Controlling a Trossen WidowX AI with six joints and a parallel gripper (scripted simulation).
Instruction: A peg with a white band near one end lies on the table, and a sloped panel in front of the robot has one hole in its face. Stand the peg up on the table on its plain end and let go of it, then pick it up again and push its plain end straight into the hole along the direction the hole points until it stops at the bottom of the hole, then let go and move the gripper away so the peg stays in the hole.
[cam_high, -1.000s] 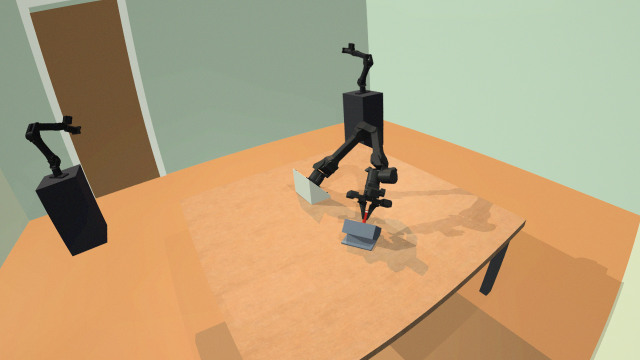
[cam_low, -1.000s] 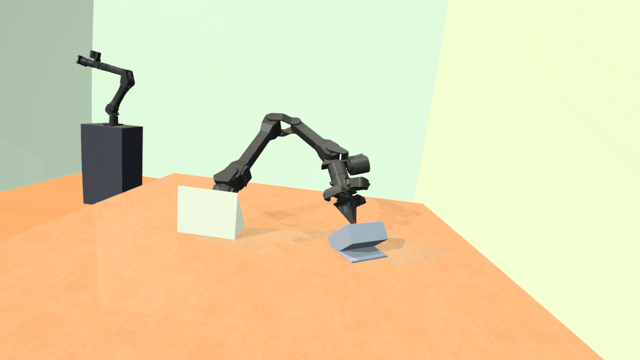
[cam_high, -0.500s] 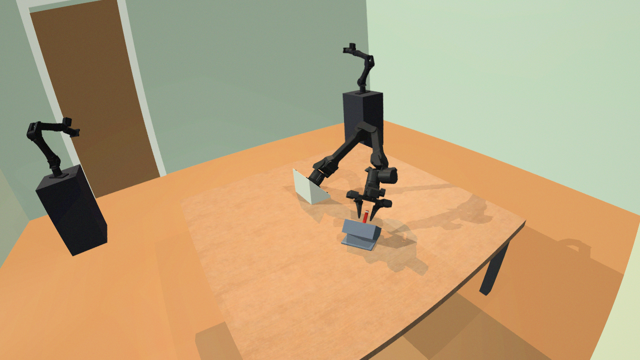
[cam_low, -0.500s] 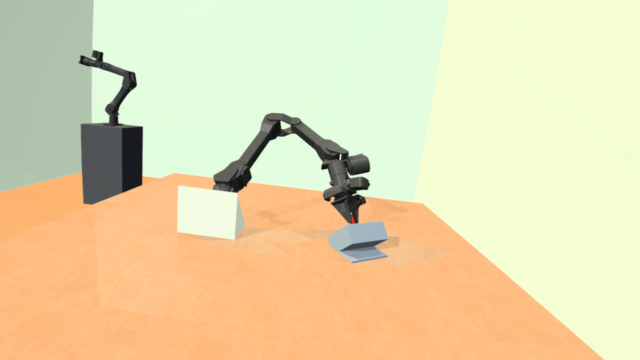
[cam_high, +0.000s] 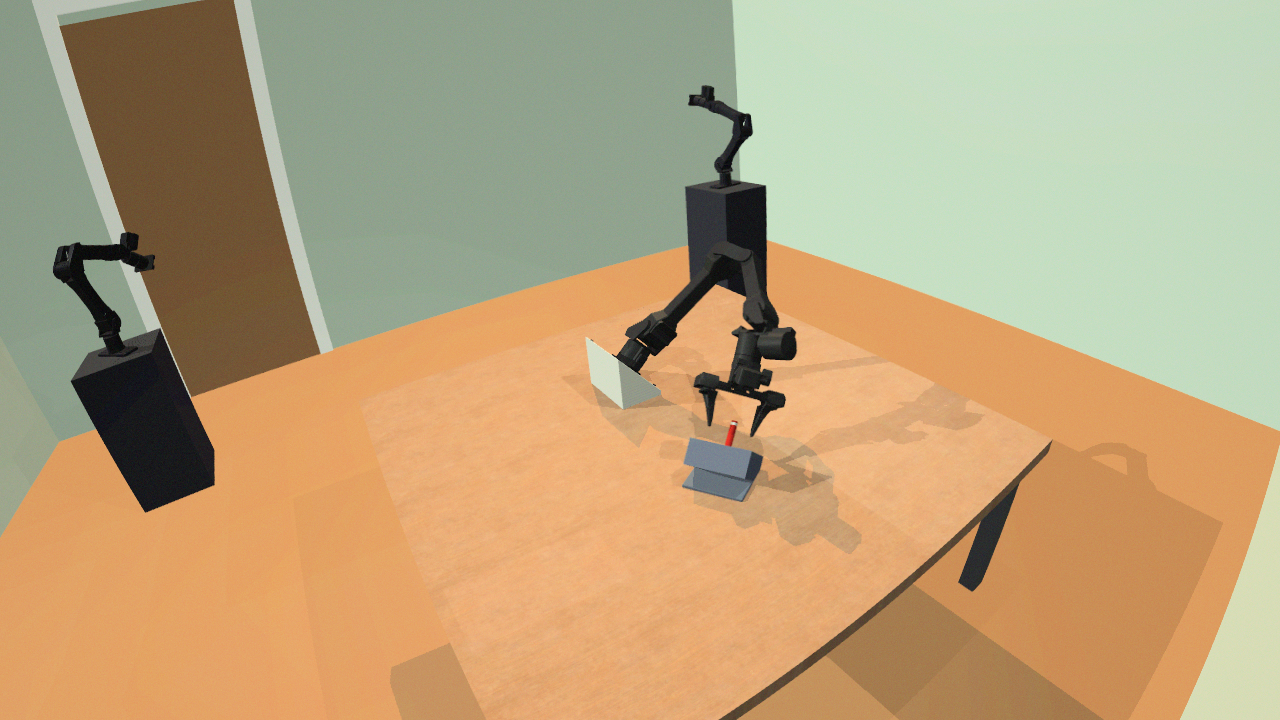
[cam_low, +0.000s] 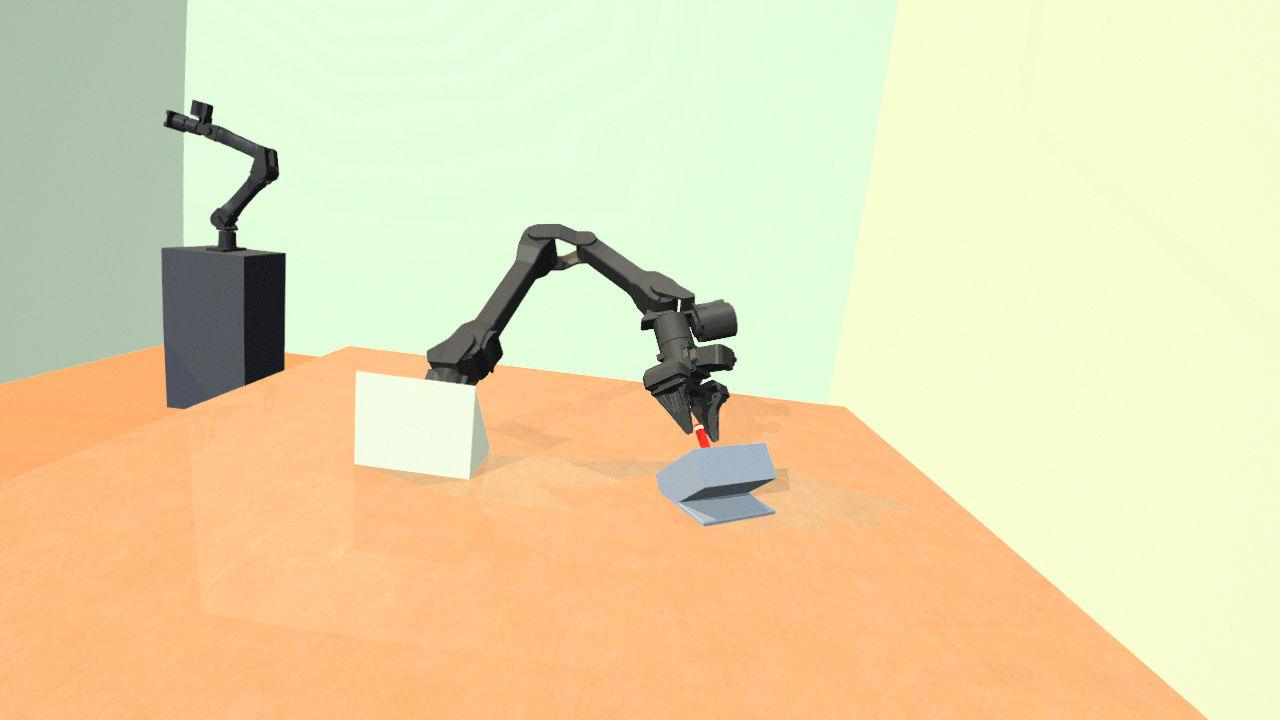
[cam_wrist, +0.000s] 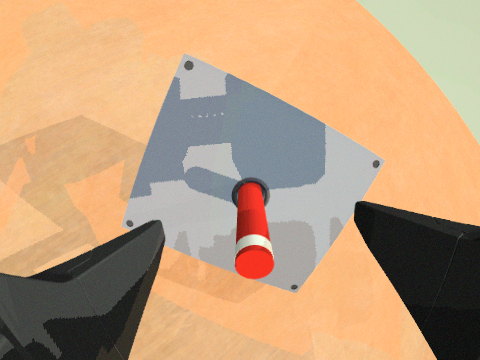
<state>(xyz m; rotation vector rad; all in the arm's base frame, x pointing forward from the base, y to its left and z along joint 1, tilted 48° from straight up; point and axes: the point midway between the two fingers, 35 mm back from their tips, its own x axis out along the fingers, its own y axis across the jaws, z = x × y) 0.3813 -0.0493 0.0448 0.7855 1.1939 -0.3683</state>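
My gripper tip is right at the red peg. From my gripper tip the other things lie so: grey-blue panel block 20 mm ahead, 30 mm to the right, 50 mm below.
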